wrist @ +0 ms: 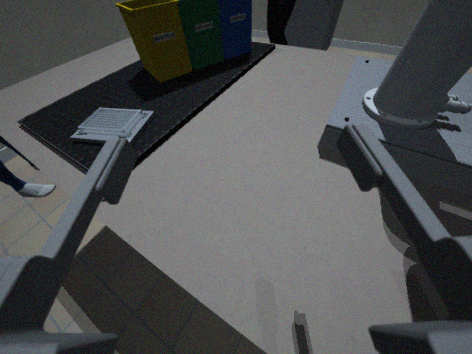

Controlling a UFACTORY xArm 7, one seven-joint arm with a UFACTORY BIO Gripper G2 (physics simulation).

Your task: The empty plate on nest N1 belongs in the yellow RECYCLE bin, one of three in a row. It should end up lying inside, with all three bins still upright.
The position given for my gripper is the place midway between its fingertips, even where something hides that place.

Observation:
In view: my gripper (234, 139) and a plate (104, 121).

